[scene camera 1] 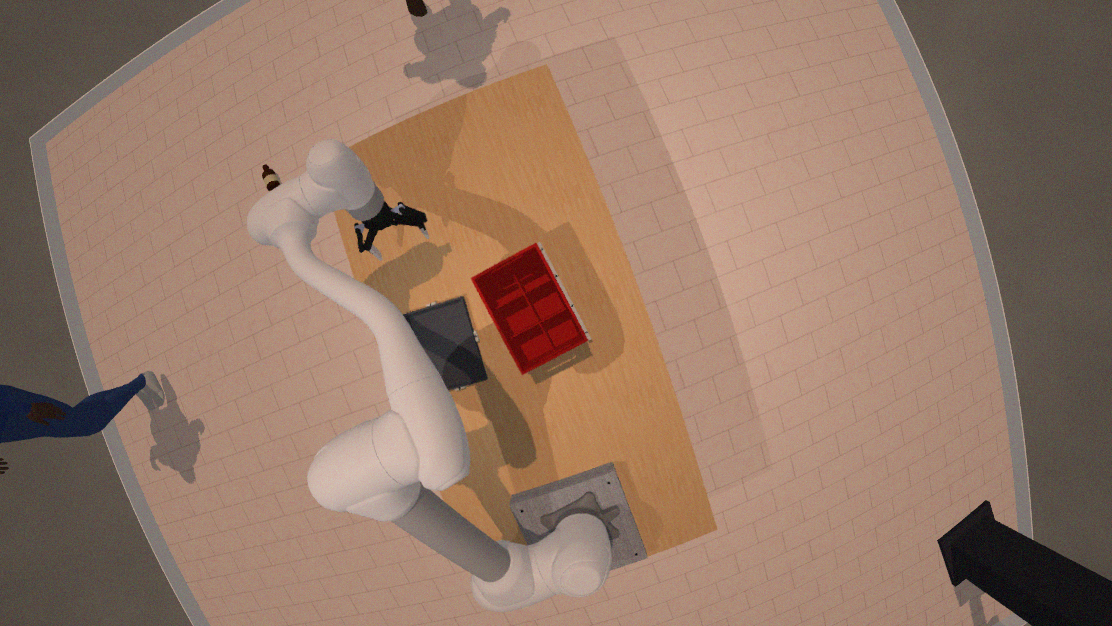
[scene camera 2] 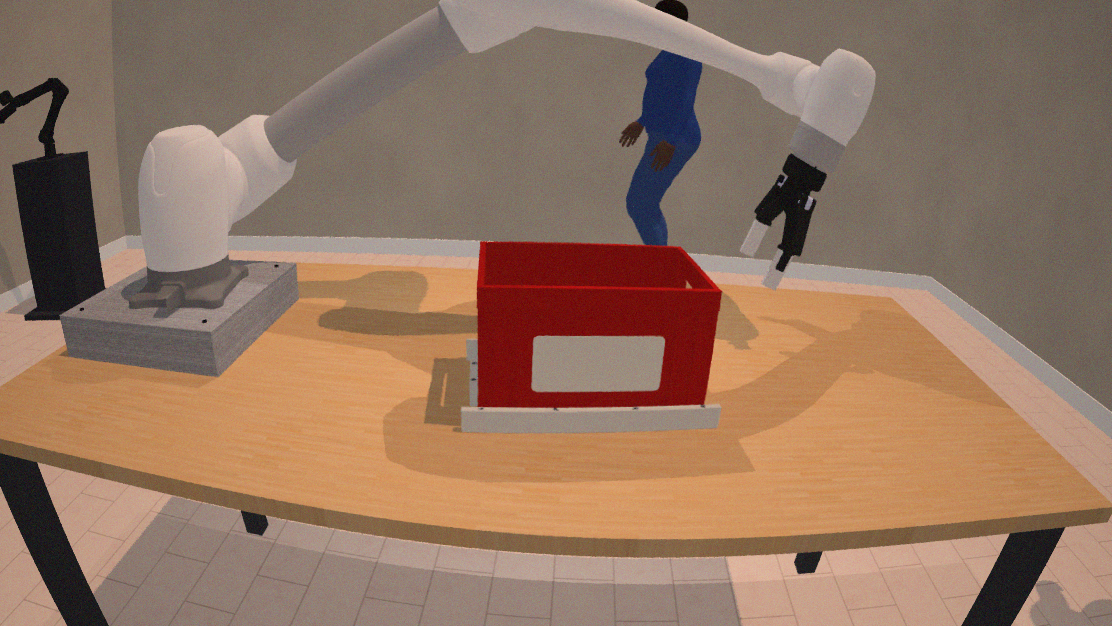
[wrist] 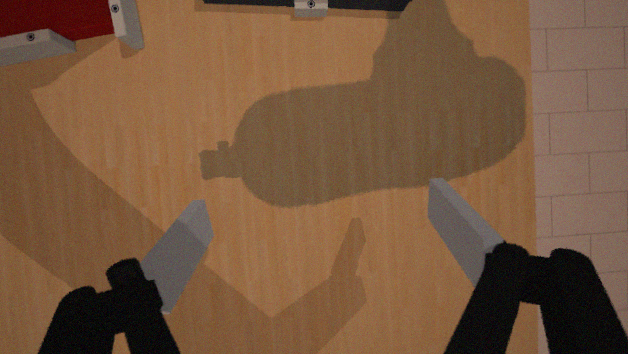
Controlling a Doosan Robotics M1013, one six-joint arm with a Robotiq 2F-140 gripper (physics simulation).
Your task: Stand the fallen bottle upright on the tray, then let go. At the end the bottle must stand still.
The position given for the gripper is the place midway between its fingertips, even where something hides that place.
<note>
In view: the gripper (scene camera 2: 756, 269), a red crate (scene camera 2: 560, 325) and a dark grey tray (scene camera 1: 444, 330).
The red crate is seen too in scene camera 1 (scene camera 1: 521, 294). The gripper also shows in scene camera 1 (scene camera 1: 403, 245) and in the wrist view (wrist: 317, 208). Scene camera 2 does not show the dark grey tray, which is hidden by the red crate.
</note>
